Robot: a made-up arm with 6 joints. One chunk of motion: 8 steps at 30 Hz.
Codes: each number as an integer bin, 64 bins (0 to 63) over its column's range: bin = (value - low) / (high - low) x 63, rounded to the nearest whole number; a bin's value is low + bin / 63 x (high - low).
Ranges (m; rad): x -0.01..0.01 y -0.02..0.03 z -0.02..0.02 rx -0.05..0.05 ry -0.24..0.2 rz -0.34..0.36
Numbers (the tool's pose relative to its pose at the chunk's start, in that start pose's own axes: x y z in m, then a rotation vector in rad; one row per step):
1: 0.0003 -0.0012 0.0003 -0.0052 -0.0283 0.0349
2: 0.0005 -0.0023 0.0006 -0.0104 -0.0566 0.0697
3: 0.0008 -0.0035 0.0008 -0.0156 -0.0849 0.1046
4: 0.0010 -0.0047 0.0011 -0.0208 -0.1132 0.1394
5: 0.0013 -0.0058 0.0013 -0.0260 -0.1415 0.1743
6: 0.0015 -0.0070 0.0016 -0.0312 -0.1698 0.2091
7: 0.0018 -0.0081 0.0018 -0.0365 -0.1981 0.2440
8: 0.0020 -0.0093 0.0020 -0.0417 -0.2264 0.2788
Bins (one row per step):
1: 32 24 32 28 30 34
2: 33 22 32 25 26 37
3: 34 21 33 22 22 40
4: 35 19 33 18 18 43
5: 36 18 34 15 14 46
6: 36 16 34 12 10 49
7: 37 15 34 9 6 53
8: 38 13 35 5 2 56

